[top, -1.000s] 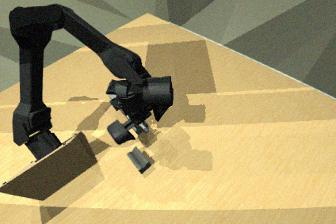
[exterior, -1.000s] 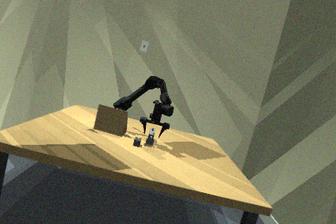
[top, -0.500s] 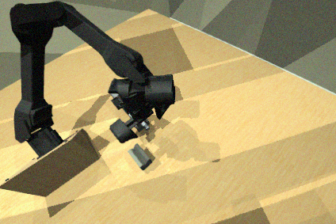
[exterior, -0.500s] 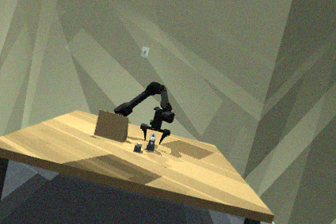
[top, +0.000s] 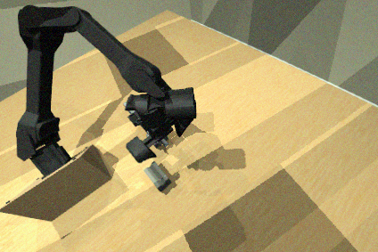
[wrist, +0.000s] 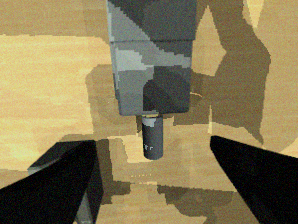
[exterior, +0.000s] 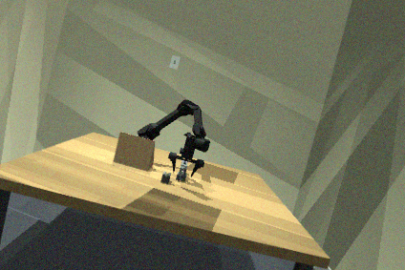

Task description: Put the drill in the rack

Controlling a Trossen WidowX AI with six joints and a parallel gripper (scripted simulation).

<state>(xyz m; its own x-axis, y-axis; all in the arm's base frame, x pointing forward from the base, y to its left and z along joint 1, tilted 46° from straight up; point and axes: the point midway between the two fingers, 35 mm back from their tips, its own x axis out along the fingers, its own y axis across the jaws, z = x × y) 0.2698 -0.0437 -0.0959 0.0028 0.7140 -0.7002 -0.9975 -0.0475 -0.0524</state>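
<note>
Right now my gripper tip is 6 cm to the right of the drill, 1 cm below it and 1 cm past it. The rest, counted from my gripper tip: grey holder block (12 cm to the left, 1 cm behind, 1 cm above); then key (15 cm to the left, 1 cm behind, 1 cm above); then rack (7 cm behind, 5 cm to the right, 2 cm below).
</note>
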